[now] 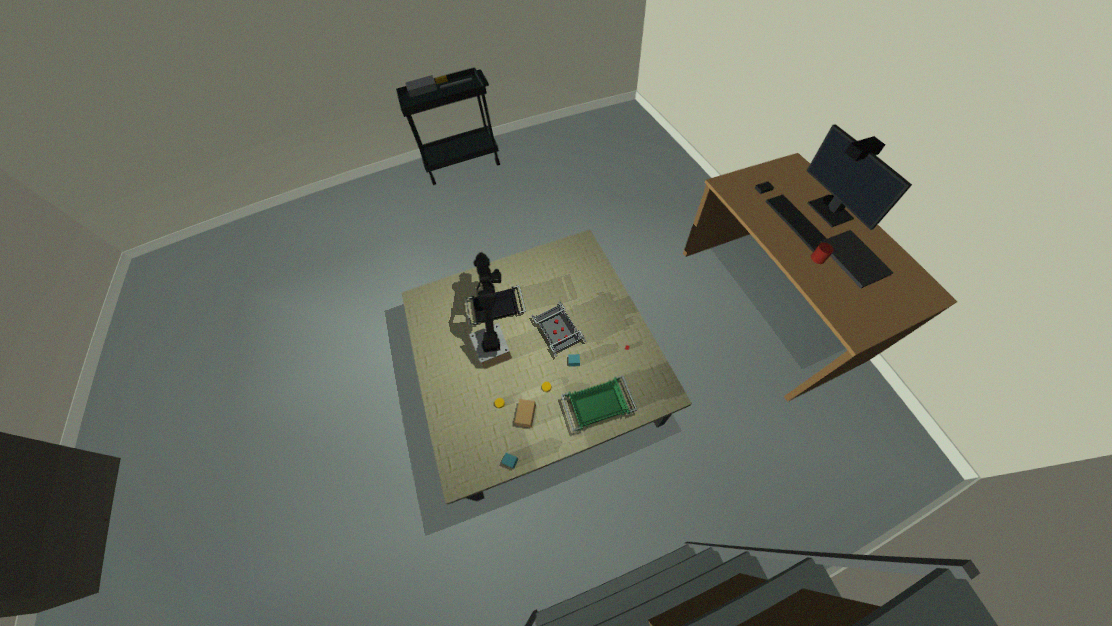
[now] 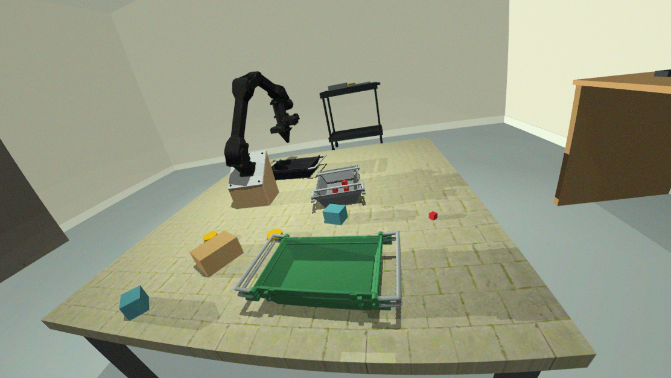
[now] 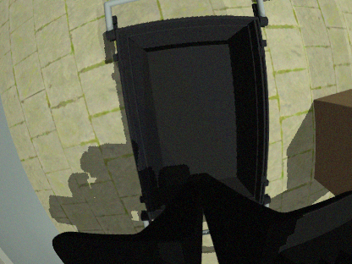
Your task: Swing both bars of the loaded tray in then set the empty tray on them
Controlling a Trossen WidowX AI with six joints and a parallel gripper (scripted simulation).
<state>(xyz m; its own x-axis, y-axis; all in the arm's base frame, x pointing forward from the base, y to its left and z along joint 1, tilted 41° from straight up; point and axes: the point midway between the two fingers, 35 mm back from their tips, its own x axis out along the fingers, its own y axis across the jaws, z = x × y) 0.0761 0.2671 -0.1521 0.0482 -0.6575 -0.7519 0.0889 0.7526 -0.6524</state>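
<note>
Now: the black tray 20 mm to the right of my gripper tip and 130 mm below it. Also, from my gripper tip: tan box (20 mm behind, 680 mm to the right, 140 mm below).
</note>
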